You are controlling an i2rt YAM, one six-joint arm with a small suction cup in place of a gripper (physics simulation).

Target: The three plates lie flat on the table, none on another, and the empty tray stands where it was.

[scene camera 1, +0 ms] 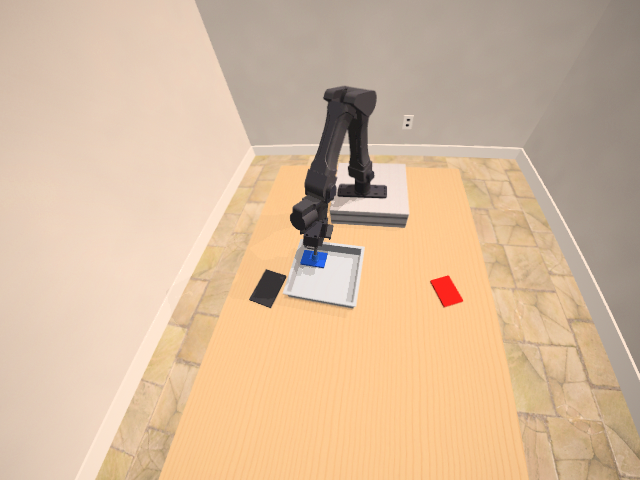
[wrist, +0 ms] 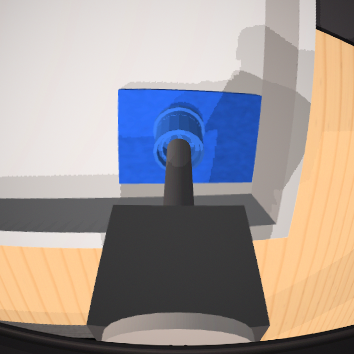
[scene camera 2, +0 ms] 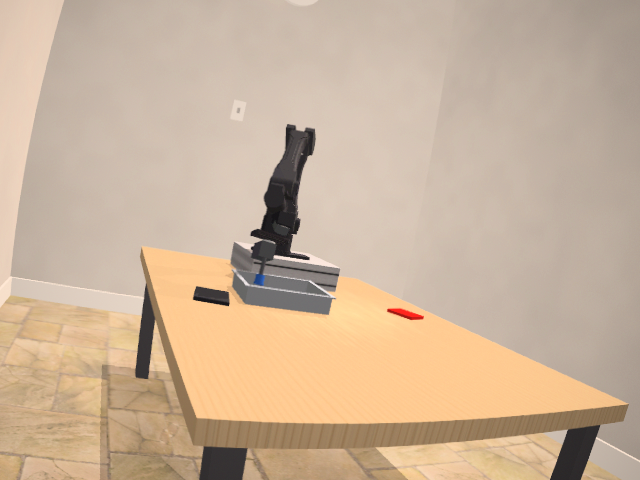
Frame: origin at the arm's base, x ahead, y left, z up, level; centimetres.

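Seen in the pictures: hand, tool point: [scene camera 1: 315,258] [wrist: 178,127] [scene camera 2: 258,284]; arm's base, link origin: [scene camera 1: 362,191] [scene camera 2: 280,254].
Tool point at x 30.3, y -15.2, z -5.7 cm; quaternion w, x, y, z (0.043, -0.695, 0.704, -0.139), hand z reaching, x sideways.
Offsets run from my tool point to a thing's top centre. Level surfaces: height alone.
A blue plate {dx -1.1, dy -0.9, dz -1.5 cm} [scene camera 1: 317,260] [wrist: 228,140] lies flat in the far left corner of the grey tray {dx +5.0, dy +4.9, dz +2.2 cm} [scene camera 1: 356,273] [scene camera 2: 289,300] [wrist: 291,21]. In scene camera 2 the tray wall hides it. My suction cup [scene camera 1: 312,253] [scene camera 2: 260,279] [wrist: 179,135] stands over the middle of the blue plate, at or just above its surface, with suction off. A black plate {dx +12.6, dy -15.6, dz -1.9 cm} [scene camera 1: 268,288] [scene camera 2: 211,295] lies flat on the table just left of the tray. A red plate {dx +6.7, dy +45.8, dz -1.9 cm} [scene camera 1: 446,290] [scene camera 2: 405,312] lies flat on the table far to the right.
The arm's grey base block [scene camera 1: 379,209] [scene camera 2: 315,270] stands right behind the tray. The wooden table {dz -2.8 cm} [scene camera 1: 361,387] [scene camera 2: 335,371] stretches forward from the tray. The tray walls rise close around the cup on two sides.
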